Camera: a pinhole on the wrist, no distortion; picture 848 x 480 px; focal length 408.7 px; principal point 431.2 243.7 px. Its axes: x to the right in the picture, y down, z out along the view. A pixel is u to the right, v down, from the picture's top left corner.
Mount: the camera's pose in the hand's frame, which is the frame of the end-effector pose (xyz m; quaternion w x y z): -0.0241 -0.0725 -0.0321 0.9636 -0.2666 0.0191 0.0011
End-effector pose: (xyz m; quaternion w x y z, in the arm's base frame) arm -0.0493 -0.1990 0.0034 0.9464 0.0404 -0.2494 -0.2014
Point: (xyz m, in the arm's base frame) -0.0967 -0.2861 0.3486
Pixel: 636 54
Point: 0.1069 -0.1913 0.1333
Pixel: outside the picture
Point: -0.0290 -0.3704 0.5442
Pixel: 742 22
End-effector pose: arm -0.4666 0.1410 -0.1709 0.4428 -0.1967 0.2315 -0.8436
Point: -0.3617 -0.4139 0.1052
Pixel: 782 242
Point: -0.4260 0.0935 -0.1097
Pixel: 558 290
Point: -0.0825 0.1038 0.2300
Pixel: 342 100
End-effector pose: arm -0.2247 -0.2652 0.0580 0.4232 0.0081 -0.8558 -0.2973
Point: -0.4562 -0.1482 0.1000
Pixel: 666 230
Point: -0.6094 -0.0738 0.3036
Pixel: 820 316
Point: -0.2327 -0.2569 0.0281
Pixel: 446 368
